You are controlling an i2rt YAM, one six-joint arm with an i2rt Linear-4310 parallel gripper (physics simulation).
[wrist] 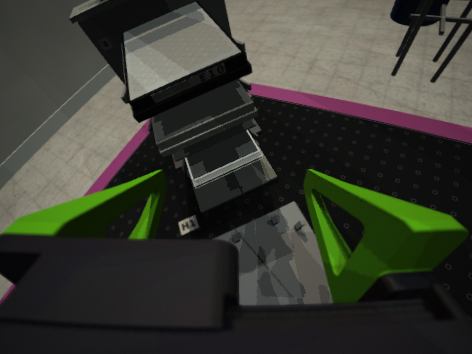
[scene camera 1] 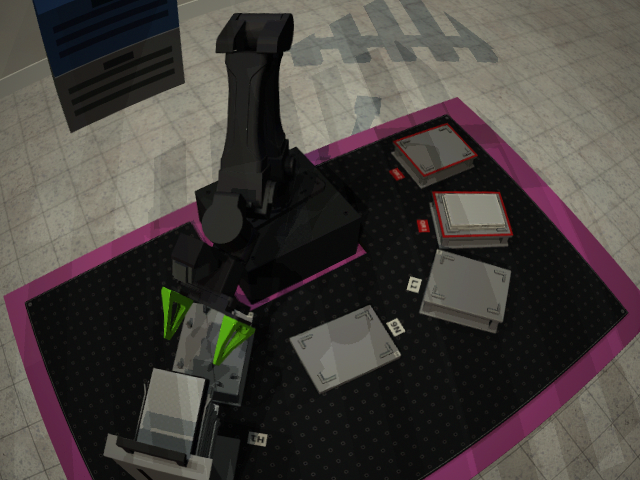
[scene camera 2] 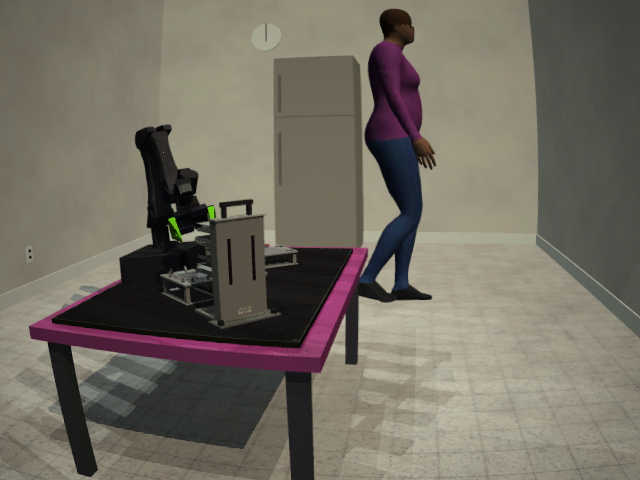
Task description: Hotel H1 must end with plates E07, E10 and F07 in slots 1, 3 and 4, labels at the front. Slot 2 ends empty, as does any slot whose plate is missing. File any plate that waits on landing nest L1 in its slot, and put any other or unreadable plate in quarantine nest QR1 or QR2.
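Seen in the pictures: gripper, fingertip midpoint: (wrist: 235, 177) (scene camera 1: 190, 351); arm's base, origin of the base link: (scene camera 2: 162, 249).
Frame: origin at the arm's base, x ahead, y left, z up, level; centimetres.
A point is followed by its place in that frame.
Note:
Hotel H1 (scene camera 1: 199, 467) {x 39.3, y -41.3, z 16.3 cm} (scene camera 2: 240, 268) {x 35.7, y -46.7, z 3.8 cm} (wrist: 112, 30) {x 37.3, y -41.0, z 14.2 cm} stands at the near left of the mat. Its top plate (scene camera 1: 173, 408) {x 29.4, y -39.0, z 13.8 cm} (wrist: 177, 52) {x 27.6, y -37.8, z 13.8 cm} has a pale top and reads E10 on its front, beside the slot number 4. A grey plate (wrist: 200, 112) {x 25.9, y -35.6, z 10.2 cm} shows below it, and a clear-rimmed plate (wrist: 225, 155) {x 25.9, y -36.3, z 3.1 cm} sits lower; I cannot read their labels or be sure of their slots. My gripper (scene camera 1: 190, 351) {x 21.3, y -31.2, z 9.4 cm} (scene camera 2: 194, 222) (wrist: 235, 177) {x 21.3, y -31.2, z 9.4 cm} is open and empty, above the nest in front of the hotel. Landing nest L1 (scene camera 1: 467, 286) {x 34.8, y 18.8, z -4.3 cm} is bare. A white plate (scene camera 1: 473, 209) {x 23.0, y 33.6, z -3.8 cm} lies on quarantine nest QR1 (scene camera 1: 475, 236) {x 27.4, y 29.7, z -5.3 cm}. Quarantine nest QR2 (scene camera 1: 436, 149) {x 5.2, y 41.1, z -5.3 cm} is bare.
The nest in front of the hotel (scene camera 1: 227, 384) {x 23.8, y -27.7, z -3.3 cm} (wrist: 272, 260) {x 18.2, y -28.1, z -3.3 cm} bears no plate. Low nest N6 (scene camera 1: 343, 346) {x 28.1, y -5.9, z -8.1 cm} is bare, between the hotel and L1. The hotel's handle (scene camera 2: 236, 203) {x 35.1, y -46.0, z 19.5 cm} rises above its roof. A person (scene camera 2: 395, 103) stands beyond the table.

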